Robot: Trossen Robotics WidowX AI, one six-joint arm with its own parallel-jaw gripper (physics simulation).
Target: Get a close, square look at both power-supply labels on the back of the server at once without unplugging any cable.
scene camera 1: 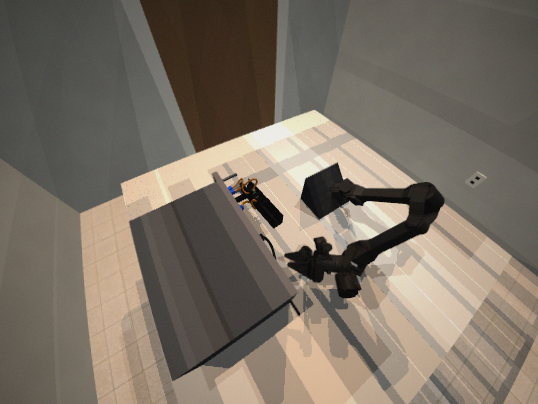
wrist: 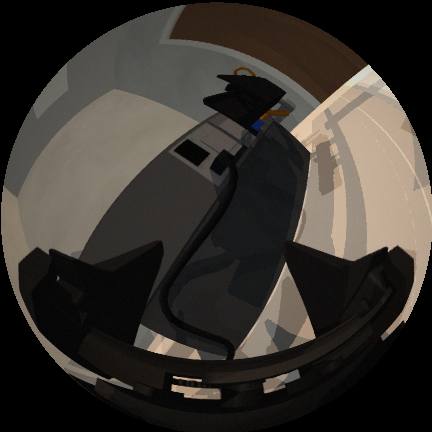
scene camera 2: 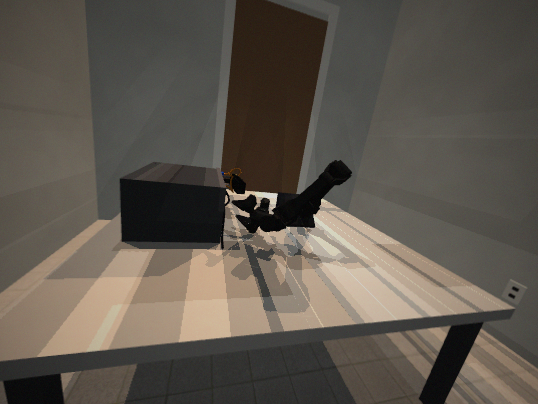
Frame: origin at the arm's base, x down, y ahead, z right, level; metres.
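Seen in the pictures: gripper, fingertip midpoint: [scene camera 1: 285, 259] [wrist: 224, 247] [scene camera 2: 233, 208]; arm's base, origin of the base link: [scene camera 1: 337, 189] [scene camera 2: 304, 212].
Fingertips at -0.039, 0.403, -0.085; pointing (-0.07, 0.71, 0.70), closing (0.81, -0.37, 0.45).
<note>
Pixels of each thing's top centre, then the offset from my fingertips to it, as dx, dy, dz. "spot": a spot on its surface instead. Level surfaces: height alone.
- plug, middle of its top: [wrist: 216, 158] -0.049, +0.026, +0.097
- black bracket-like part, surface spot: [wrist: 245, 97] spot: -0.075, -0.037, +0.179
- table, its level: dx +0.101
The server [scene camera 1: 215, 260] [scene camera 2: 172, 212] [wrist: 145, 210] is a large dark box on the table. Its grey rear panel section [wrist: 213, 136] shows obliquely in the upper middle of the wrist view, with a black rectangle and a small green light. No readable power-supply label shows in any view. A black cable [wrist: 172, 290] runs from a plug [wrist: 220, 162] on that panel, curving down between the fingers' sides in the wrist view. My gripper [scene camera 1: 288, 260] [scene camera 2: 236, 209] [wrist: 224, 247] is open and empty, close beside the server's cable side.
A black bracket-like part [scene camera 1: 267, 207] [scene camera 2: 238, 184] [wrist: 245, 97] with orange cables [scene camera 1: 248, 182] [scene camera 2: 234, 171] [wrist: 276, 114] sticks out from the server's cable side, partly covering the panel in the wrist view. A dark block [scene camera 1: 320, 195] stands at the arm's base on the table [scene camera 1: 400, 320] [scene camera 2: 165, 320].
</note>
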